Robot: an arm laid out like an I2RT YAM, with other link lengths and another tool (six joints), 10 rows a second.
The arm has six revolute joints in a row. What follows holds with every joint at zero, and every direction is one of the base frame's.
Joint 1 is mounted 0.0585 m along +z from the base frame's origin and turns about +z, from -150 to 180 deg.
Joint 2 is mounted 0.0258 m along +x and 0.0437 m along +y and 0.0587 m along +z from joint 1 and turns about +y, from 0 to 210 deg.
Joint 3 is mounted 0.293 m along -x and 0.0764 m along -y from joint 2 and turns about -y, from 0 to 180 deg.
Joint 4 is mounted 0.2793 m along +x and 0.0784 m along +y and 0.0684 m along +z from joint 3 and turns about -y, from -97 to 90 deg.
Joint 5 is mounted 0.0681 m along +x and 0.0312 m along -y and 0.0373 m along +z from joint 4 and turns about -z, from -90 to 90 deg.
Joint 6 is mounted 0.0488 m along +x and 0.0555 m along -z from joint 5 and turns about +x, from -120 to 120 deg.
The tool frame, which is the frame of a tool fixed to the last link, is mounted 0.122 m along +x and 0.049 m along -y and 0.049 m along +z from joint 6; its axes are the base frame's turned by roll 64.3, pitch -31.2 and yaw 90 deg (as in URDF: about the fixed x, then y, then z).
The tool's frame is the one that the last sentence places.
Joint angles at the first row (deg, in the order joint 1, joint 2, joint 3, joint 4, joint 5, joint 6):
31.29 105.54 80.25 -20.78 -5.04 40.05
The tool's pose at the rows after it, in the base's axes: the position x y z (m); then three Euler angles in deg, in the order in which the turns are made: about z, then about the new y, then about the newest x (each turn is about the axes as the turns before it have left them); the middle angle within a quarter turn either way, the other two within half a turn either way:
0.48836 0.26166 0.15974 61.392 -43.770 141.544
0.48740 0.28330 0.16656 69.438 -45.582 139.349
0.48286 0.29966 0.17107 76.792 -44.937 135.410
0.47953 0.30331 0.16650 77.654 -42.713 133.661
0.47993 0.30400 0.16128 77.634 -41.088 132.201
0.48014 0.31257 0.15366 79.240 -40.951 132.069
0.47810 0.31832 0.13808 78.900 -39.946 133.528
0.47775 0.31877 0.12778 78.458 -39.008 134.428
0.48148 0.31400 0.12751 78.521 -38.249 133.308
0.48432 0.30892 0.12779 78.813 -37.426 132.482
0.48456 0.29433 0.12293 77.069 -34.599 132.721
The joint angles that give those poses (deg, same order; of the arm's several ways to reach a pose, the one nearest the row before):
31.05 105.54 80.25 -20.14 -8.64 37.15
31.59 105.54 80.25 -18.59 -12.69 32.69
32.93 105.56 80.22 -18.15 -13.28 28.53
34.35 106.10 80.22 -18.46 -10.31 27.99
35.22 106.89 80.20 -18.11 -7.64 27.94
35.68 108.07 80.20 -17.08 -8.27 27.07
36.23 109.76 80.21 -16.89 -8.40 27.11
36.29 110.80 80.20 -17.02 -8.36 26.98
36.01 110.98 80.20 -16.88 -7.27 26.46
35.59 110.98 80.20 -17.15 -6.63 25.61
34.98 110.98 80.20 -19.40 -4.64 25.19

